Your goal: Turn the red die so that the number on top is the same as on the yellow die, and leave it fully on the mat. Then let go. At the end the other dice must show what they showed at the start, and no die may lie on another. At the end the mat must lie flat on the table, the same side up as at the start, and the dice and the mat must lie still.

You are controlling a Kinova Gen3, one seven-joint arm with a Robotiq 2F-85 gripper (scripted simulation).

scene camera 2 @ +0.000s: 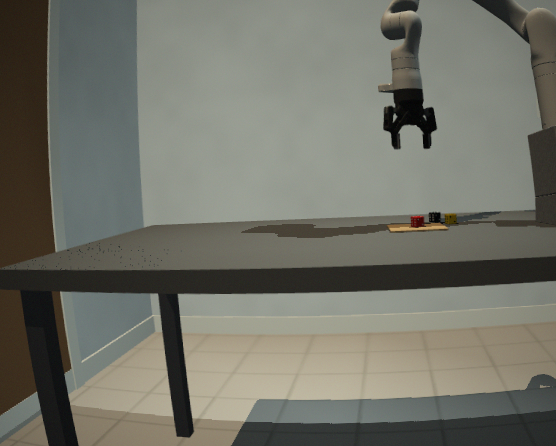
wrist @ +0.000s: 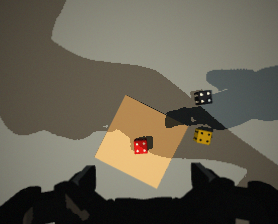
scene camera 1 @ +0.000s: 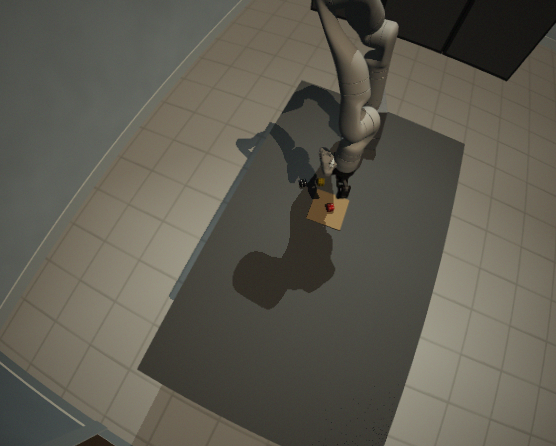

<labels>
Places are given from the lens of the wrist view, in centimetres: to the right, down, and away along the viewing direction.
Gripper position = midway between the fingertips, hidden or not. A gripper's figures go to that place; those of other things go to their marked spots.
my gripper (wrist: 143, 174): 0, 6, 16
tan mat (wrist: 134, 120): -1, 2, 34
</labels>
